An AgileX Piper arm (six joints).
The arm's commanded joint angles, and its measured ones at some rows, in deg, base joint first. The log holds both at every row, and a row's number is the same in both.
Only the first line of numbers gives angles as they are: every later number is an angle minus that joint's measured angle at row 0.
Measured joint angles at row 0:
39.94 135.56 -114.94 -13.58 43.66 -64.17
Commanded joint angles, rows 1 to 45:
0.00 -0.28 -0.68 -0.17 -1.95 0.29
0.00 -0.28 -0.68 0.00 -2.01 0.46
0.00 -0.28 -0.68 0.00 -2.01 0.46
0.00 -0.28 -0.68 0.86 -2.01 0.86
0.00 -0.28 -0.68 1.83 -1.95 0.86
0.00 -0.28 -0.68 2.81 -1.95 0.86
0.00 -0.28 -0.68 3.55 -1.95 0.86
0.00 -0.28 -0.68 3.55 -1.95 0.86
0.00 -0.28 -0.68 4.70 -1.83 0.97
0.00 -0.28 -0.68 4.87 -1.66 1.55
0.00 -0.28 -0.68 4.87 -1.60 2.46
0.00 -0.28 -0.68 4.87 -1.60 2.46
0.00 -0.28 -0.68 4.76 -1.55 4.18
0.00 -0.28 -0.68 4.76 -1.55 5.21
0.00 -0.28 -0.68 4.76 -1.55 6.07
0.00 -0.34 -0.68 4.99 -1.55 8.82
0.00 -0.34 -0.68 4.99 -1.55 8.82
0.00 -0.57 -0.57 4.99 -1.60 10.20
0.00 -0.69 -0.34 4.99 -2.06 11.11
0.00 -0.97 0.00 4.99 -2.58 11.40
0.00 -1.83 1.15 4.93 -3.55 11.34
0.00 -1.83 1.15 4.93 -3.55 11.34
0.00 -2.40 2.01 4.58 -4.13 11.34
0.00 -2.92 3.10 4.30 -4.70 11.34
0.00 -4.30 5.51 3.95 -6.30 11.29
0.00 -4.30 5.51 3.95 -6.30 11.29
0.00 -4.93 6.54 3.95 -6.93 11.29
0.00 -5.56 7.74 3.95 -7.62 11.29
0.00 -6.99 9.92 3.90 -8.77 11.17
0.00 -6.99 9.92 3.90 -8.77 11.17
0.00 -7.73 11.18 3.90 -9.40 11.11
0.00 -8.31 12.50 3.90 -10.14 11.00
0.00 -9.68 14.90 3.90 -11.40 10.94
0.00 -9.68 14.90 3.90 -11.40 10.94
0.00 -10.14 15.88 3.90 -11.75 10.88
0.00 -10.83 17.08 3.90 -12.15 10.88
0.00 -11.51 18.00 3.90 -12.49 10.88
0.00 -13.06 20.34 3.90 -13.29 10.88
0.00 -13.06 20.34 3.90 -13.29 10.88
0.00 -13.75 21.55 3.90 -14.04 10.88
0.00 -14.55 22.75 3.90 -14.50 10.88
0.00 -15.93 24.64 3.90 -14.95 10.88
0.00 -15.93 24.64 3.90 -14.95 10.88
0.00 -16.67 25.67 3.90 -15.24 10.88
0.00 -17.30 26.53 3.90 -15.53 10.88
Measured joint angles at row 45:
0.00 -15.01 24.36 4.18 -14.21 10.83
